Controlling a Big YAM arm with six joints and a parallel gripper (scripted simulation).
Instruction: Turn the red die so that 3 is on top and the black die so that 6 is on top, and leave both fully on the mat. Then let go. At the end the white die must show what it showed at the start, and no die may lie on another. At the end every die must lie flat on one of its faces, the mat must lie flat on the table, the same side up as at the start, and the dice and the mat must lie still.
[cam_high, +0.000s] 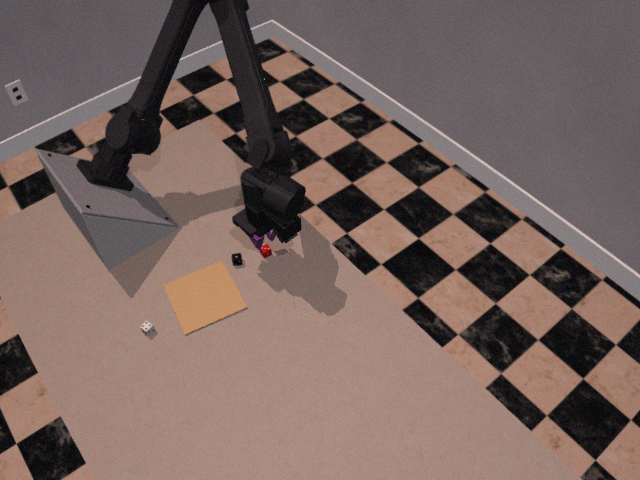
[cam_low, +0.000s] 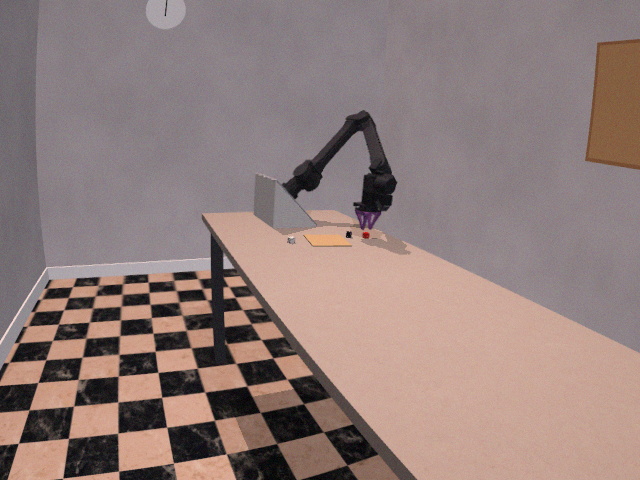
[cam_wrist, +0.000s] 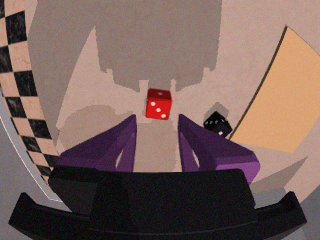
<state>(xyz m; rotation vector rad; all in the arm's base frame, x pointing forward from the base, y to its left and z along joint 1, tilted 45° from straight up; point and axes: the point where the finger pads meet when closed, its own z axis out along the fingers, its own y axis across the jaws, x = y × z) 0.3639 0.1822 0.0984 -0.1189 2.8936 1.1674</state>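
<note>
The red die is 3 cm below my hand. Round my hand: orange mat 17 cm to the right, 4 cm below, 1 cm ahead; then white die 31 cm to the right, 3 cm below, 1 cm ahead; then black die 6 cm to the right, 3 cm below, 2 cm behind.
</note>
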